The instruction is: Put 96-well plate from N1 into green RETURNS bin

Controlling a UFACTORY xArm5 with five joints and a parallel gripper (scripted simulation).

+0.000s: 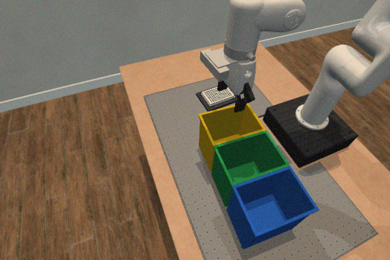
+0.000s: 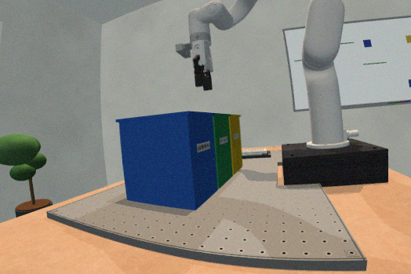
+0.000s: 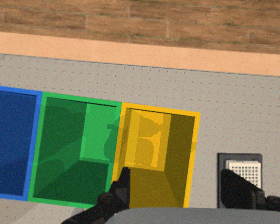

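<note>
My hand is 160 mm past the white 96-well plate, 240 mm to the left of it and 270 mm above it. Round my hand: yellow bin 10 mm behind, 10 mm to the left, 200 mm below; blue bin 50 mm ahead, 260 mm to the left, 200 mm below; green bin 20 mm ahead, 140 mm to the left, 200 mm below.
</note>
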